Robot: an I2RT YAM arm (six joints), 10 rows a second.
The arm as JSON. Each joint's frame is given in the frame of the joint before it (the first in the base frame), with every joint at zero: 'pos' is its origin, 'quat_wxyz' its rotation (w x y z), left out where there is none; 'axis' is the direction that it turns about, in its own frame. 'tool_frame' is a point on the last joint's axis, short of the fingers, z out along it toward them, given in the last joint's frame.
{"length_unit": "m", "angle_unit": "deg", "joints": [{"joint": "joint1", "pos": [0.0, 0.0, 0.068], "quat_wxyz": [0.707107, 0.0, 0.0, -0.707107], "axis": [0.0, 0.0, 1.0]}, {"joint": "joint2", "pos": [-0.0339, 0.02, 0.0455], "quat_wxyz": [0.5, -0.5, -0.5, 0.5], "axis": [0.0, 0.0, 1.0]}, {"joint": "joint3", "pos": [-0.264, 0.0, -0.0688], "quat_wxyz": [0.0, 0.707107, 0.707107, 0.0], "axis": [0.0, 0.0, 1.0]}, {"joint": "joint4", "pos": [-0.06, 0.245, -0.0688], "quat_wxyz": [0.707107, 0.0, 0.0, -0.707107], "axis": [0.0, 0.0, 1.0]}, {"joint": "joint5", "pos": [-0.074, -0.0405, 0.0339], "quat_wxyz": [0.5, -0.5, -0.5, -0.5], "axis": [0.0, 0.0, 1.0]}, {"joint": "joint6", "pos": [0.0, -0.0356, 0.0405], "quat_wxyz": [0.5, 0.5, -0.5, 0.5], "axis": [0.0, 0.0, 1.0]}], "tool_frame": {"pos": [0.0, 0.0, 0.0]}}
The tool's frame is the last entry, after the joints.
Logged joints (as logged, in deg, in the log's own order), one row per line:
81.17, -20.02, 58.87, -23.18, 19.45, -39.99
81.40, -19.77, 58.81, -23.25, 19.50, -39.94
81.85, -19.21, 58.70, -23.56, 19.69, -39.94
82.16, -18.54, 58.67, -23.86, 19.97, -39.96
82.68, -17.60, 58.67, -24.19, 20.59, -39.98
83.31, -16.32, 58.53, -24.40, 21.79, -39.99
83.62, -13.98, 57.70, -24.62, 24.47, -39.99
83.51, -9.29, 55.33, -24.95, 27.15, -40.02
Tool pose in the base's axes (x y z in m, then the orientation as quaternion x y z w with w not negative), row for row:
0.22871, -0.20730, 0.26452, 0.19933, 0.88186, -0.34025, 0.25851
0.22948, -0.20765, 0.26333, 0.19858, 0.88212, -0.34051, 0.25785
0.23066, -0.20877, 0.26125, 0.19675, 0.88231, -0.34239, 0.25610
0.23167, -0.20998, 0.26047, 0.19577, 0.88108, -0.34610, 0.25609
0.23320, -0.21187, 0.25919, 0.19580, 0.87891, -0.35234, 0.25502
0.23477, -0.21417, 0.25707, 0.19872, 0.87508, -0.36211, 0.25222
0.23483, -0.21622, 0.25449, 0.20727, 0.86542, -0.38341, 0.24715
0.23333, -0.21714, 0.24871, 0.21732, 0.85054, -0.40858, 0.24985
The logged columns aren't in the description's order. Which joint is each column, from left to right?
Columns, left to right: joint2, joint4, joint3, joint6, joint5, joint1.
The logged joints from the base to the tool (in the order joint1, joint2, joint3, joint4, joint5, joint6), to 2 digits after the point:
-39.99, 81.17, 58.87, -20.02, 19.45, -23.18
-39.94, 81.40, 58.81, -19.77, 19.50, -23.25
-39.94, 81.85, 58.70, -19.21, 19.69, -23.56
-39.96, 82.16, 58.67, -18.54, 19.97, -23.86
-39.98, 82.68, 58.67, -17.60, 20.59, -24.19
-39.99, 83.31, 58.53, -16.32, 21.79, -24.40
-39.99, 83.62, 57.70, -13.98, 24.47, -24.62
-40.02, 83.51, 55.33, -9.29, 27.15, -24.95

